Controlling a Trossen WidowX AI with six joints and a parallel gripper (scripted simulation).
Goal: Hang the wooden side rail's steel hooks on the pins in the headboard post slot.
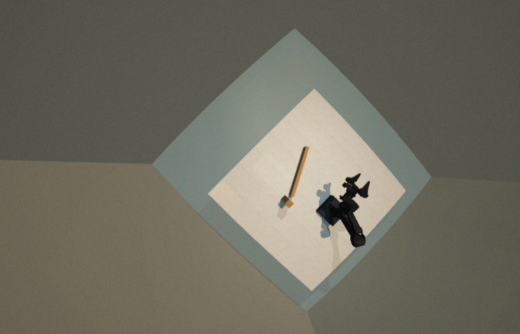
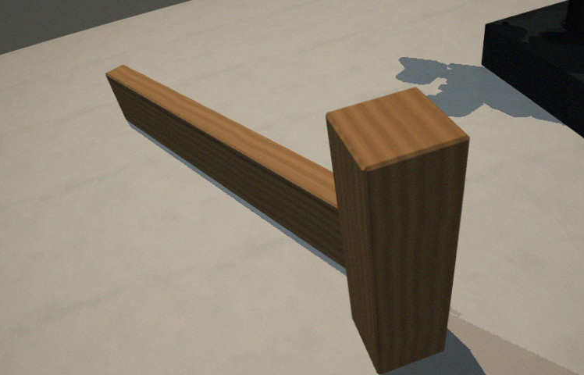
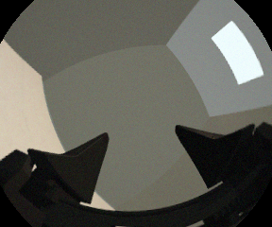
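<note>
Now: the wooden headboard post 8 cm ahead of my gripper tip, 49 cm to the left of it and 30 cm below it.
</note>
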